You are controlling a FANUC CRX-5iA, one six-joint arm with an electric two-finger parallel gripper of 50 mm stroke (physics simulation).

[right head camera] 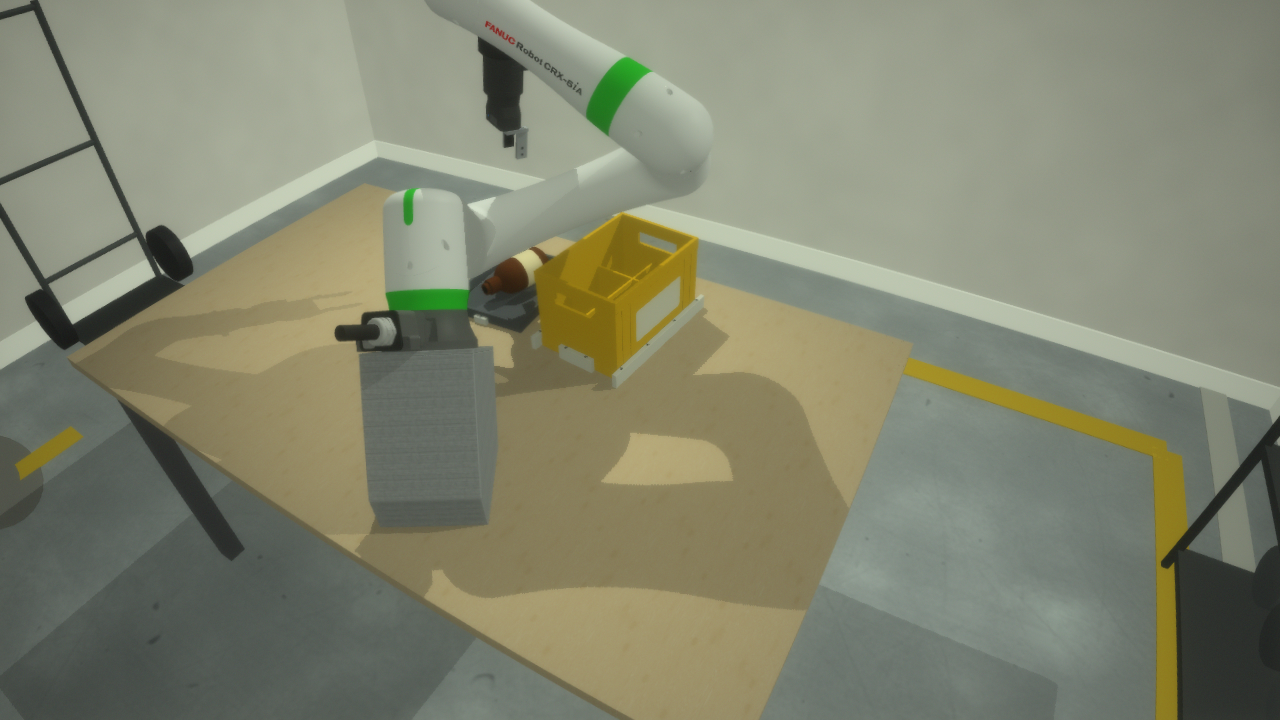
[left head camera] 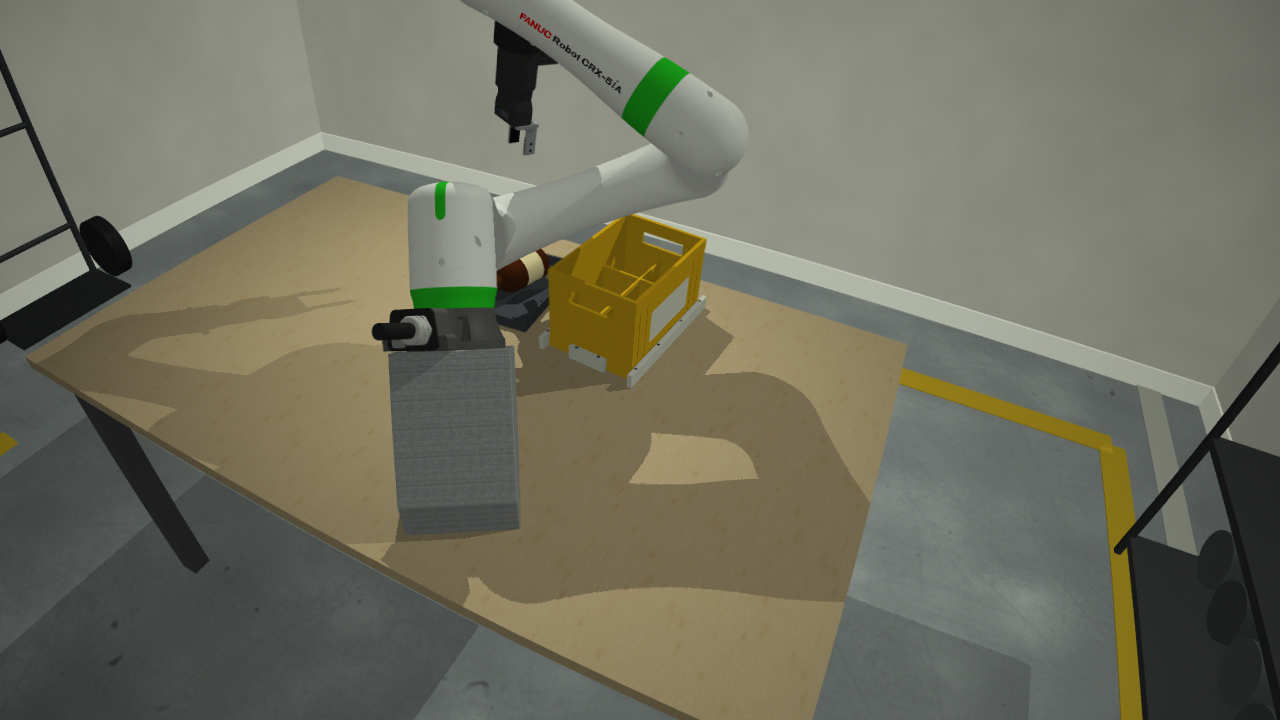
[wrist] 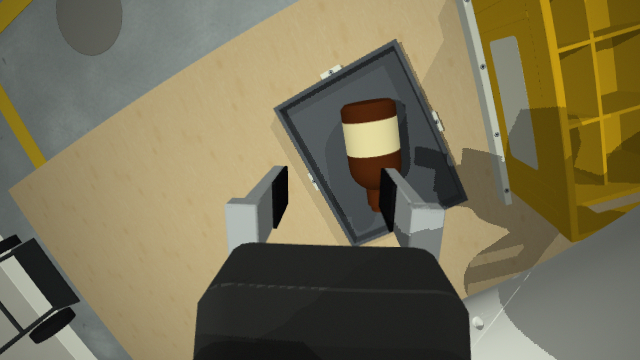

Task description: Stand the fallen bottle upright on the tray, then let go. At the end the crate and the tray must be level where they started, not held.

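Frame: origin at the arm's base, x left, y back, z up, level; centimetres.
Where they show: gripper, fingertip midpoint: (right head camera: 514,152) (left head camera: 520,147) (wrist: 333,186); arm's base, link origin: (right head camera: 430,349) (left head camera: 456,349).
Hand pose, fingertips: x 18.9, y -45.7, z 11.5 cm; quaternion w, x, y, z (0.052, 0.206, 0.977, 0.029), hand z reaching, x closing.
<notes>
Things, the pixels of their top centre, and the offset from my fingertips. Level surfaces: height alone.
- brown bottle, top centre: (wrist: 375,165) (left head camera: 512,258) (right head camera: 511,260) dx -1.0, dy +6.0, dz -22.3 cm
- dark grey tray, top centre: (wrist: 372,154) (left head camera: 513,279) (right head camera: 514,280) dx -0.9, dy +5.9, dz -27.6 cm
- yellow crate, top centre: (left head camera: 631,253) (right head camera: 618,253) dx -28.0, dy +5.2, dz -12.6 cm
- wooden table, surface height: dz -30.2 cm
A brown bottle (left head camera: 521,272) (right head camera: 513,274) (wrist: 371,140) with a cream label lies on its side in the dark grey tray (right head camera: 506,320) (wrist: 320,190). In the wrist view its neck points toward the bottom of the picture, and the right fingertip covers part of the neck. The yellow crate (left head camera: 590,324) (right head camera: 581,324) (wrist: 542,150) stands level beside the tray. My gripper (left head camera: 521,138) (right head camera: 514,143) (wrist: 333,186) is open and empty, high above the table and the tray. In the left head view the arm's base hides part of the tray and the bottle's neck.
White brackets (left head camera: 666,342) (right head camera: 659,340) (wrist: 487,95) run along the crate's foot, and small ones sit at the tray's sides. The arm stands on a grey block (left head camera: 454,438) (right head camera: 427,434) on the wooden table (left head camera: 295,429) (right head camera: 295,429) (wrist: 175,200). The forearm reaches over the crate side.
</notes>
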